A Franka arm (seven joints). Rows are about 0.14 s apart.
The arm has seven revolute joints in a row. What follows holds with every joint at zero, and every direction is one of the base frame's. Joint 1 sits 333 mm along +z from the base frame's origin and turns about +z. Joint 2 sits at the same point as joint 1 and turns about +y. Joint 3 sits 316 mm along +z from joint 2 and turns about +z. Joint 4 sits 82.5 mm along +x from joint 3 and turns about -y. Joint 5 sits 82.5 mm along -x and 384 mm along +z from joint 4 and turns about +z. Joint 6 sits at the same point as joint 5 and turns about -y. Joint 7 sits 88 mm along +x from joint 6 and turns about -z. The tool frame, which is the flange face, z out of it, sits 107 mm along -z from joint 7; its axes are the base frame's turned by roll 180, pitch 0 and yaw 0 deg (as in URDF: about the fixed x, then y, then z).
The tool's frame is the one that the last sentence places.
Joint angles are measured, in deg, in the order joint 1, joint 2, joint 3, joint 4, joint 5, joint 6, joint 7. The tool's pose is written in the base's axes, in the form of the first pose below.
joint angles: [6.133, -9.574, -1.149, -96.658, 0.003, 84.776, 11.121]
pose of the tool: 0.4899 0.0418 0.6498 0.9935 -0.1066 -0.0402 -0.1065 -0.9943 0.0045
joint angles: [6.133, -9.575, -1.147, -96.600, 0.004, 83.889, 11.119]
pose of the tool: 0.4882 0.0417 0.6490 0.9928 -0.1065 -0.0544 -0.1063 -0.9943 0.0072
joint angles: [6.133, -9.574, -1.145, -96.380, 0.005, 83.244, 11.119]
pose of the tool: 0.4870 0.0416 0.6498 0.9924 -0.1065 -0.0617 -0.1061 -0.9943 0.0086
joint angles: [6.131, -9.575, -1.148, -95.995, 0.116, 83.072, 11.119]
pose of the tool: 0.4867 0.0417 0.6527 0.9926 -0.1063 -0.0584 -0.1062 -0.9943 0.0060
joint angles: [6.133, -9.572, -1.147, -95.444, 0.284, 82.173, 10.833]
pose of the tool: 0.4850 0.0420 0.6558 0.9928 -0.1009 -0.0649 -0.1008 -0.9949 0.0040
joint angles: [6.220, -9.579, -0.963, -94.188, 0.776, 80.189, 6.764]
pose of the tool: 0.4807 0.0451 0.6631 0.9966 -0.0238 -0.0784 -0.0244 -0.9997 -0.0071
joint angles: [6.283, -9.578, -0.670, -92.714, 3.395, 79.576, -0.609]
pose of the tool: 0.4784 0.0536 0.6741 0.9910 0.1191 -0.0611 0.1154 -0.9914 -0.0614
